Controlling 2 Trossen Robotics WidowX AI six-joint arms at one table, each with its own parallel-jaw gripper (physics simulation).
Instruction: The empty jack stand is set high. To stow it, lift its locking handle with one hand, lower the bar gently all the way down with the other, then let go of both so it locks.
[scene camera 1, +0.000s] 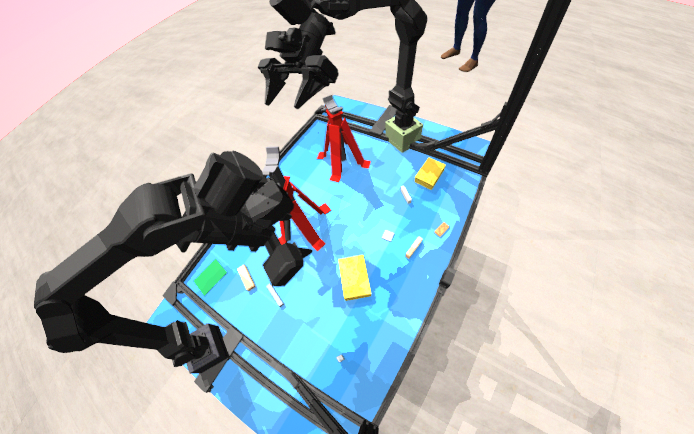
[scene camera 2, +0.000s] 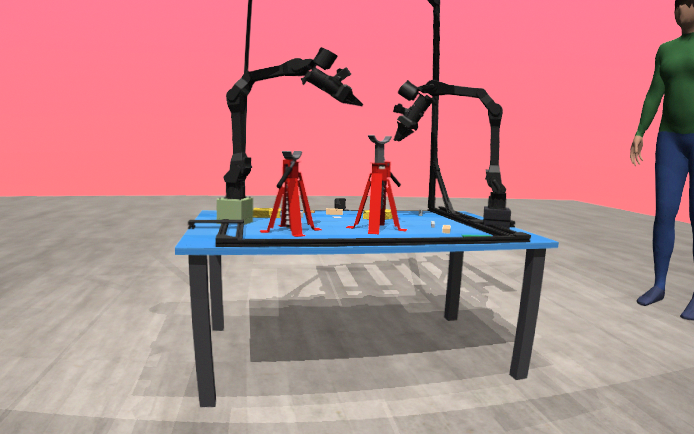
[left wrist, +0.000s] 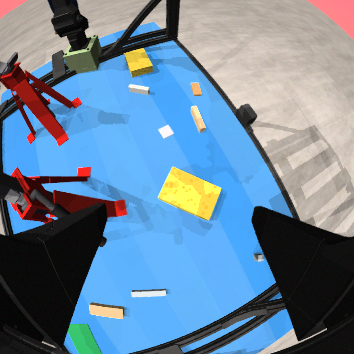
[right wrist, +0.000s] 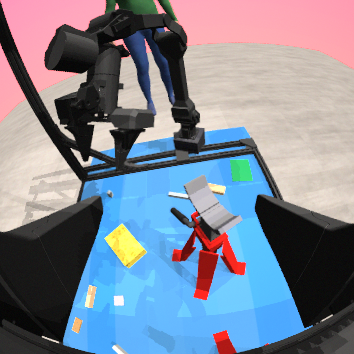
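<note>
The high-set red jack stand (scene camera 1: 307, 225) (scene camera 2: 377, 199) (left wrist: 75, 201) (right wrist: 206, 270) stands upright, its grey bar (scene camera 2: 379, 152) well out of the top under a curved saddle (scene camera 1: 272, 157) (scene camera 2: 379, 139) (right wrist: 210, 207). Its dark locking handle (scene camera 2: 395, 179) (left wrist: 49, 202) (right wrist: 180, 216) slants down from the collar; the left finger partly covers it in the left wrist view. My left gripper (scene camera 2: 396, 138) (left wrist: 181, 213) (right wrist: 100, 164) is open and empty, beside the saddle at the right in scene camera 2. My right gripper (scene camera 1: 282, 105) (scene camera 2: 361, 104) (right wrist: 180, 203) is open and empty, above and left of the saddle there.
A second red jack stand (scene camera 1: 335, 148) (scene camera 2: 292, 197) (left wrist: 37, 105), its saddle low, stands at the left in scene camera 2. Yellow sponges (scene camera 1: 354, 276) (scene camera 1: 429, 172), a green block (scene camera 1: 209, 276) and small blocks lie on the blue table. A black frame (scene camera 2: 327, 241) runs around it.
</note>
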